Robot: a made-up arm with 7 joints.
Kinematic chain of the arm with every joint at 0, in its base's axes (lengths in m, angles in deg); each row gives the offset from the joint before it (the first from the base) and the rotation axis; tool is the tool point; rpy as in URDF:
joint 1: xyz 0 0 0 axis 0.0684 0.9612 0.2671
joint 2: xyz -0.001 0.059 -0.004 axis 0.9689 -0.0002 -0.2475
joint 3: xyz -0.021 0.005 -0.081 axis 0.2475 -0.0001 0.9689
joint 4: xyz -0.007 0 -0.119 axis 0.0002 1 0
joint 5: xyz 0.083 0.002 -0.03 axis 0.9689 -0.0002 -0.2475
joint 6: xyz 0.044 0 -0.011 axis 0.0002 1 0
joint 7: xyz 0.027 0 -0.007 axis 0.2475 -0.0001 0.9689
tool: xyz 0 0 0 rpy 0 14.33 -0.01
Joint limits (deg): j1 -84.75..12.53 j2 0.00..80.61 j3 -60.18..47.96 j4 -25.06..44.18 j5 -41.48..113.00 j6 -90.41..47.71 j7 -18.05..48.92
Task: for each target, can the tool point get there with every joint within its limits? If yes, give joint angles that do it. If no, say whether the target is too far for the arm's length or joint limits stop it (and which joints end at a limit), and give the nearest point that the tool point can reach.
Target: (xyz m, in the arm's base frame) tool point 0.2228 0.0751 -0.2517
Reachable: yes | joints -29.89 7.61 9.49 36.04 89.14 -52.86 24.41
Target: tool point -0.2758 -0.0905 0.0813
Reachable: no: joint limits stop it (at a limit: joint 1, joint 2, joint 3, joint 4, joint 6) | nearest point -0.0153 -0.0677 -0.1530 | short by 0.351 m
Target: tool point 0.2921 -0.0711 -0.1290
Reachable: yes | joints -68.53 10.26 -45.91 36.69 80.82 -44.05 -4.95
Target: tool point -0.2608 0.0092 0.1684
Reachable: no: joint limits stop it (at a limit: joint 1, joint 2, joint 3, joint 4) | nearest point 0.0070 0.1903 0.1591 | short by 0.323 m
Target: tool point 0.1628 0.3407 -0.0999
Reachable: yes | joints -21.41 53.36 37.94 31.96 -20.62 29.60 5.46
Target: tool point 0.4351 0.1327 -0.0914
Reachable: no: too far | nearest point 0.3561 0.1175 -0.0721 | short by 0.083 m
